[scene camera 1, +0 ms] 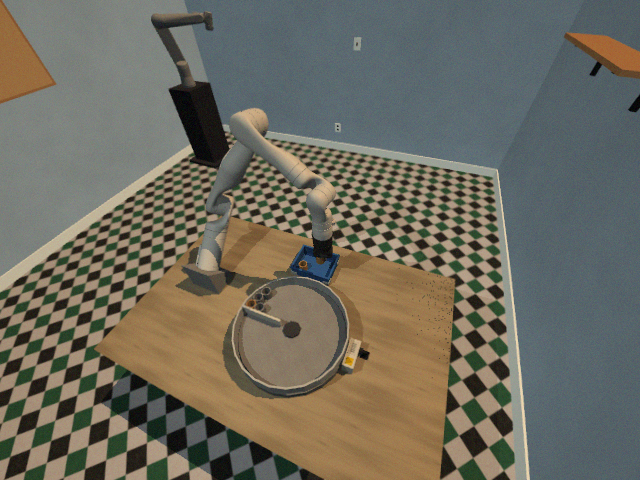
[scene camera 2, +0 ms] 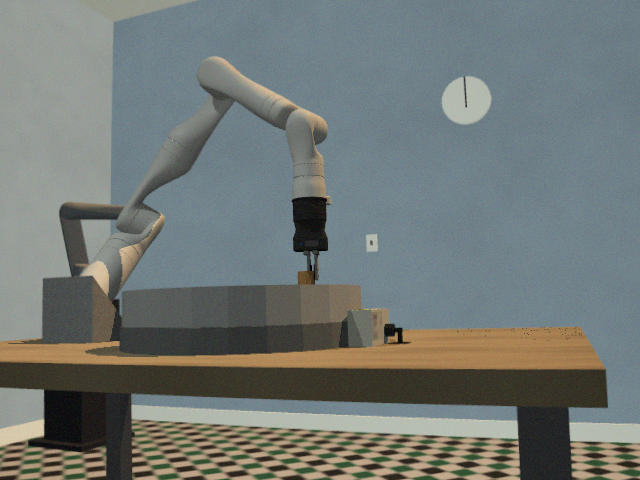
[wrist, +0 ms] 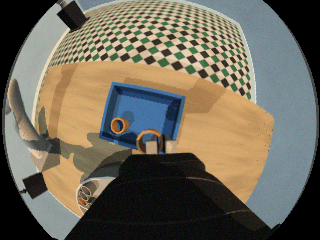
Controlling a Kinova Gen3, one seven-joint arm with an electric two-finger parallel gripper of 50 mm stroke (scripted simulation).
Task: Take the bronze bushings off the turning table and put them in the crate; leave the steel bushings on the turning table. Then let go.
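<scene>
Grey turning table, blue crate: in the pictures. Gripper: there too, and in the wrist view.
</scene>
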